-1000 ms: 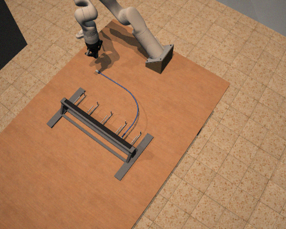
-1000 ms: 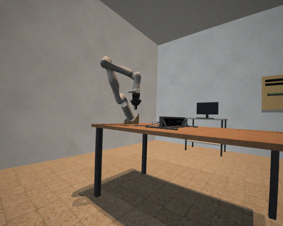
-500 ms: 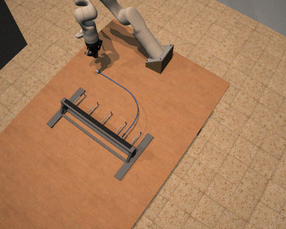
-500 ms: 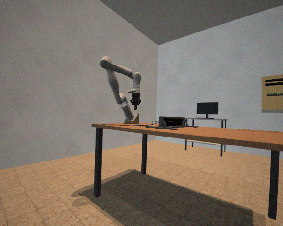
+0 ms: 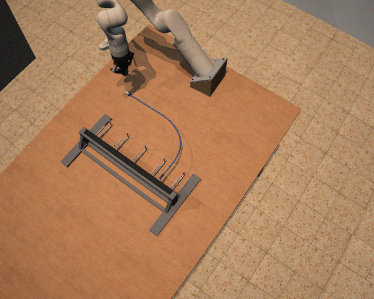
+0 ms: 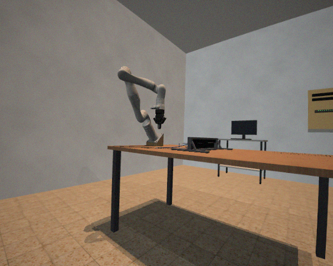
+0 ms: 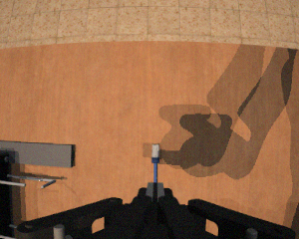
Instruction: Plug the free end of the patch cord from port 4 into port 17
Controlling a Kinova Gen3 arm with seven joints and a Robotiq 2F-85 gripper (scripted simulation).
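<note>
Now: hand 2 cm to the left of the plug and 17 cm above it.
</note>
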